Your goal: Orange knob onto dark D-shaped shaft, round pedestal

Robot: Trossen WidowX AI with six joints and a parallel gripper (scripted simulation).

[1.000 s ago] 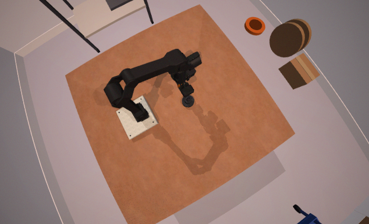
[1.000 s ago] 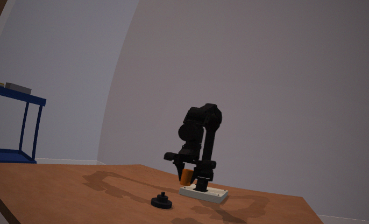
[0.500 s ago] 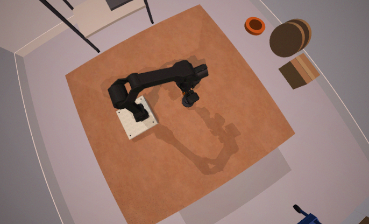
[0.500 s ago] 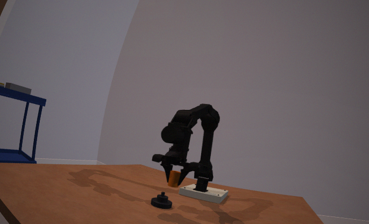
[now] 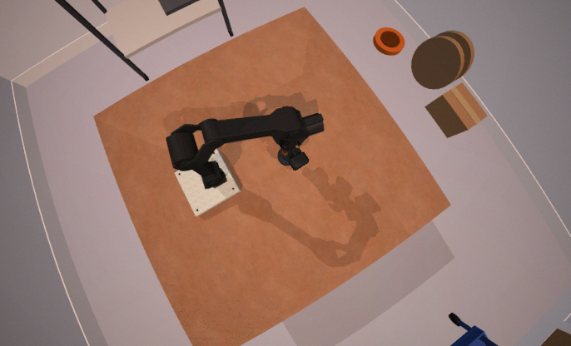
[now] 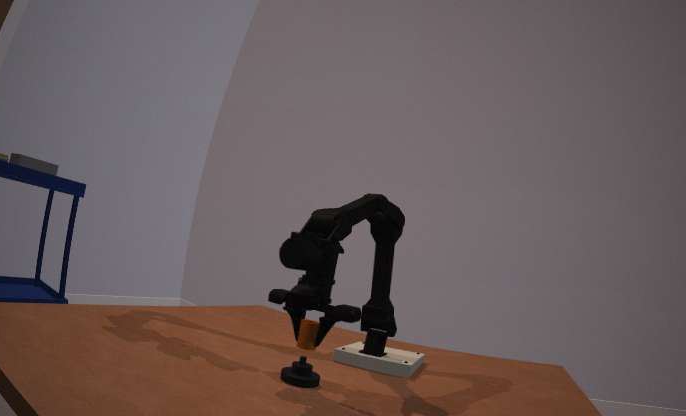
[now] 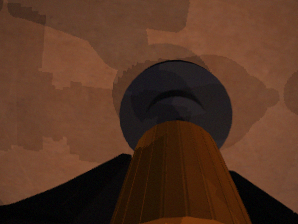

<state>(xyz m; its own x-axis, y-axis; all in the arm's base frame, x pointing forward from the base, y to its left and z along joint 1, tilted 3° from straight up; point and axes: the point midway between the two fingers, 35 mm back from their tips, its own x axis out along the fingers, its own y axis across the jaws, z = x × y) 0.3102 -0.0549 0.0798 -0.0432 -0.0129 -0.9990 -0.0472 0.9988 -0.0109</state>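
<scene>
Right now the dark round pedestal is 60 mm below my gripper tip. From my gripper tip the other things lie so: orange knob 20 mm above.
</scene>
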